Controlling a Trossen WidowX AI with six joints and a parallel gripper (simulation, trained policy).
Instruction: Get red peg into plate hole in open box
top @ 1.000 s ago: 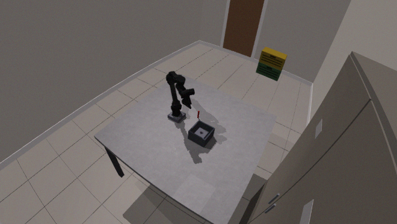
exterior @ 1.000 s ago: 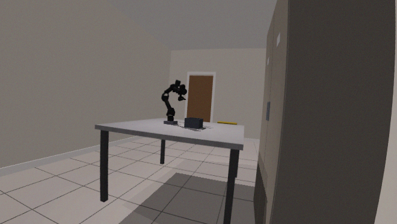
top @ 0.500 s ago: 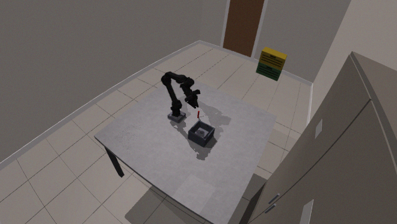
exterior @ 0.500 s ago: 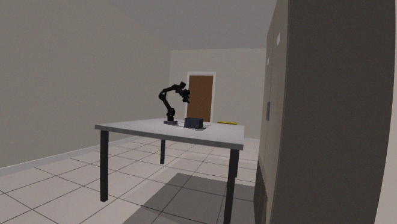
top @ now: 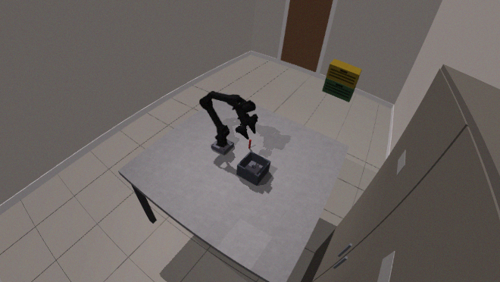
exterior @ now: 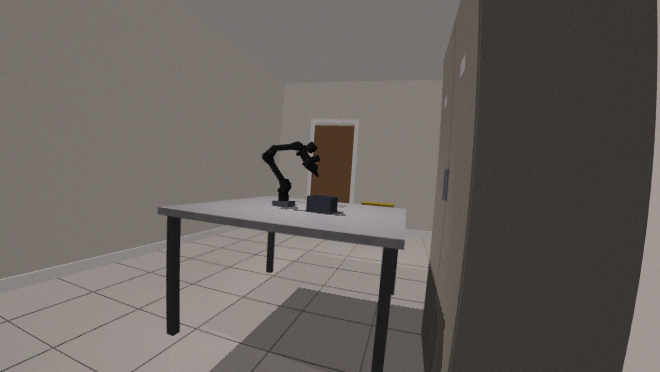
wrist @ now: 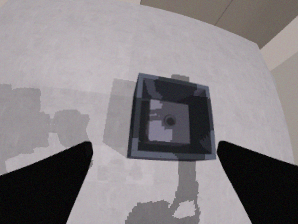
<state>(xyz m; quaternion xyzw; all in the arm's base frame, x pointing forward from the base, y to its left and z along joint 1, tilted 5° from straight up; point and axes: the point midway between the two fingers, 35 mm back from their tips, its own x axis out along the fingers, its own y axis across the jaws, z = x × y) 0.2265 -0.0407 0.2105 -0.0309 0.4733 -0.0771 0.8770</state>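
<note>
Right now the red peg is 5 cm behind my gripper tip, 12 cm to the left of it and 19 cm below it. Round my gripper tip: dark box: 7 cm ahead, 9 cm to the right, 21 cm below.
</note>
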